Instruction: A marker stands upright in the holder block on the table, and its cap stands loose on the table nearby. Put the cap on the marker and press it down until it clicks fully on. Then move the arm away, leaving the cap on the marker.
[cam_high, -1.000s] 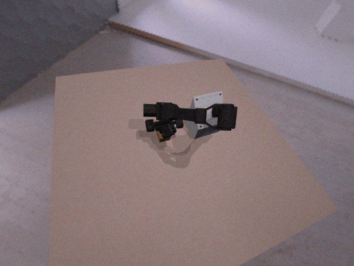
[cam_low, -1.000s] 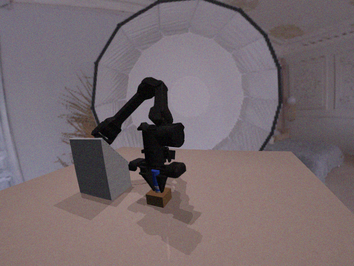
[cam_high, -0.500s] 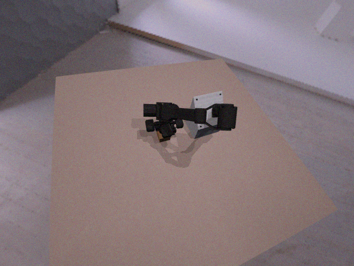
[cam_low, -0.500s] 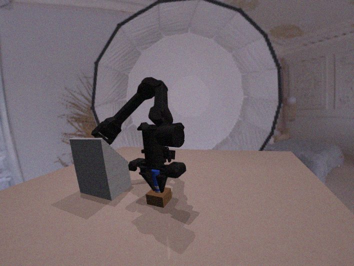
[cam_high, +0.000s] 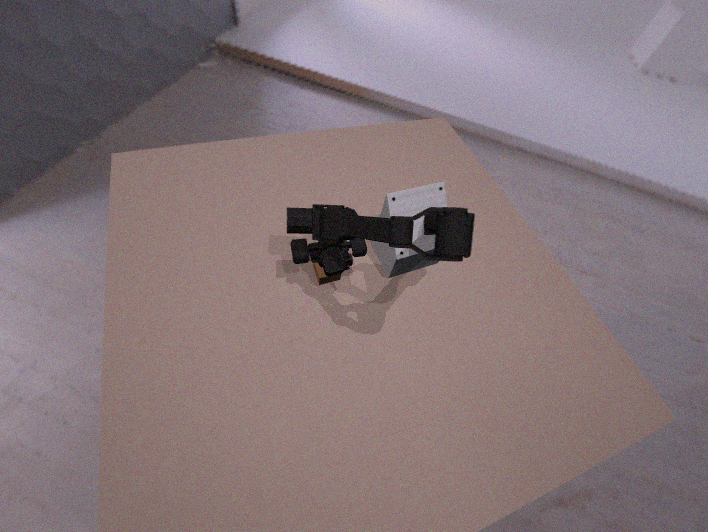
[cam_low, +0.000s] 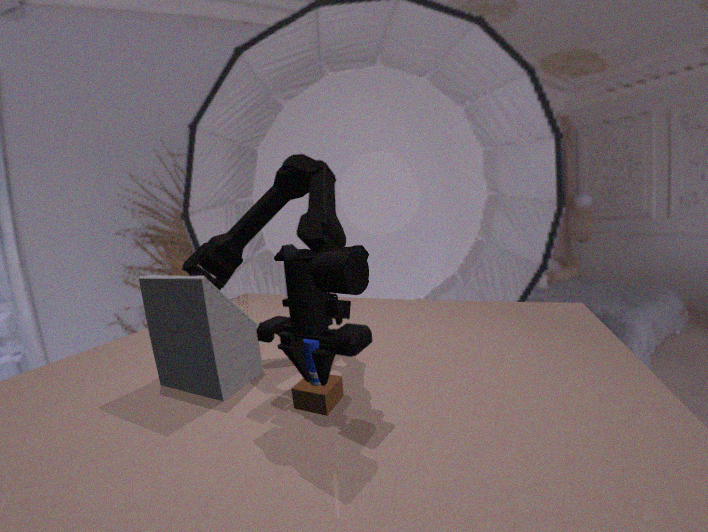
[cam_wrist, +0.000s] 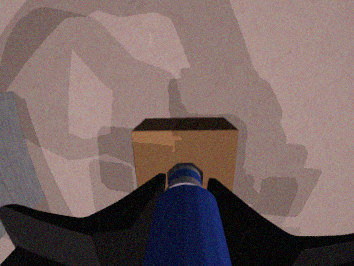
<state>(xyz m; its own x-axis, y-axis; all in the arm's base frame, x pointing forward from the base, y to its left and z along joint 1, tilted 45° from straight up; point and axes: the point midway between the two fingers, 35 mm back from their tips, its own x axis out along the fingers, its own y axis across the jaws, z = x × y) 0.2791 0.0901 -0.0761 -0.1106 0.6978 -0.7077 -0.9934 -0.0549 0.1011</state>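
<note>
Right now the brown holder block is 2 cm below my gripper tip. Also, from my gripper tip: blue cap: 5 cm above.
</note>
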